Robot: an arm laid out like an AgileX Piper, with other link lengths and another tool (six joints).
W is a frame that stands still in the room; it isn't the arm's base.
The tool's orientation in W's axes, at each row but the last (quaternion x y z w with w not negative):
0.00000, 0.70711, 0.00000, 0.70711
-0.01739, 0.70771, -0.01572, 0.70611
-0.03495, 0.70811, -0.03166, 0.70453
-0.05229, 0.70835, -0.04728, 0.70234
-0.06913, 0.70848, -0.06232, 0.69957
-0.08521, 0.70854, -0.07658, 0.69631
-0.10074, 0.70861, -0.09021, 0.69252
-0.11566, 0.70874, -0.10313, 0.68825
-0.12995, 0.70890, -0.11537, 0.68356
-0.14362, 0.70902, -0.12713, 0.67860
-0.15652, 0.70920, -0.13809, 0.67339
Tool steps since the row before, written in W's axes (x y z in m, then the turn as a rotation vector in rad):
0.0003, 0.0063, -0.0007, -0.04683, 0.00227, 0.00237
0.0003, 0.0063, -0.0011, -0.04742, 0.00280, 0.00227
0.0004, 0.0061, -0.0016, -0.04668, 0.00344, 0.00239
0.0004, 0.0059, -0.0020, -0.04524, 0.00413, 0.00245
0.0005, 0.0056, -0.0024, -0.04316, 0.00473, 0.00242
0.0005, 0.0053, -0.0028, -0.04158, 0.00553, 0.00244
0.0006, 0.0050, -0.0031, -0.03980, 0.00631, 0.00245
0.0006, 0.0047, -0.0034, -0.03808, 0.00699, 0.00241
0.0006, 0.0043, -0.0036, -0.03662, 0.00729, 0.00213
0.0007, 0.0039, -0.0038, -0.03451, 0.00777, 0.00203
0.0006, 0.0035, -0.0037, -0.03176, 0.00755, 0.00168
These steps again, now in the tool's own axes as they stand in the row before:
0.0007, 0.0063, 0.0003, -0.00237, 0.00227, -0.04683
0.0008, 0.0063, 0.0003, -0.00229, 0.00281, -0.04742
0.0010, 0.0062, 0.0004, -0.00248, 0.00343, -0.04668
0.0011, 0.0061, 0.0005, -0.00264, 0.00409, -0.04523
0.0013, 0.0059, 0.0006, -0.00275, 0.00466, -0.04315
0.0015, 0.0058, 0.0006, -0.00298, 0.00542, -0.04156
0.0016, 0.0056, 0.0007, -0.00323, 0.00613, -0.03977
0.0018, 0.0055, 0.0008, -0.00345, 0.00676, -0.03804
0.0019, 0.0053, 0.0008, -0.00333, 0.00709, -0.03657
0.0020, 0.0050, 0.0009, -0.00350, 0.00751, -0.03445
0.0019, 0.0047, 0.0009, -0.00321, 0.00735, -0.03169

